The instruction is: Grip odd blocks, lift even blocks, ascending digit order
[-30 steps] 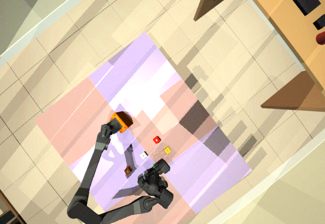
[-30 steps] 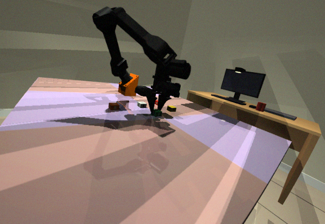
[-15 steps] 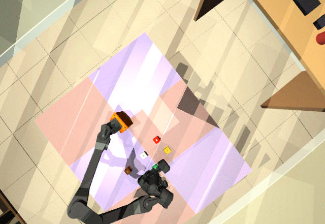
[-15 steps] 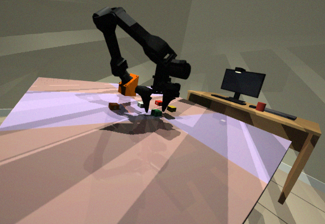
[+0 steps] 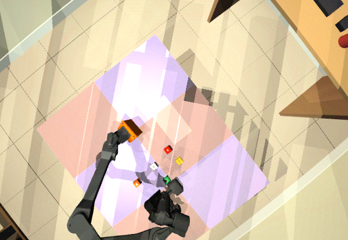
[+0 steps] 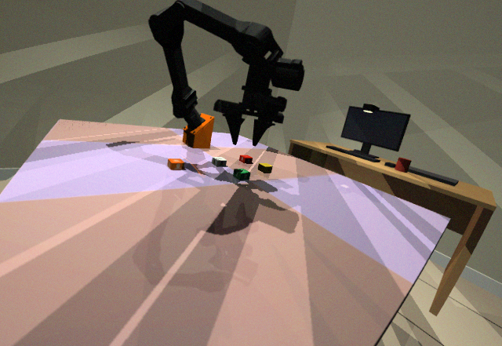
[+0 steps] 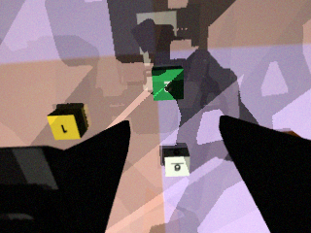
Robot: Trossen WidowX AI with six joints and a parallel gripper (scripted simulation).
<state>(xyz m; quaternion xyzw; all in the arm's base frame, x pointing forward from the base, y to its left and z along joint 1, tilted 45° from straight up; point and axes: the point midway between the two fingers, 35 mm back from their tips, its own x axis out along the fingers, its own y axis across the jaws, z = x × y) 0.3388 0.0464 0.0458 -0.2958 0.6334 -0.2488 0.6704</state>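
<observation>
My gripper tip is 10 cm past the white block, 1 cm to the left of it and 8 cm above it. The rest, counted from my gripper tip: green block: 1 cm ahead, 8 cm below; red block: 13 cm behind, 11 cm to the left, 8 cm below; yellow block: 4 cm behind, 12 cm to the left, 8 cm below.
</observation>
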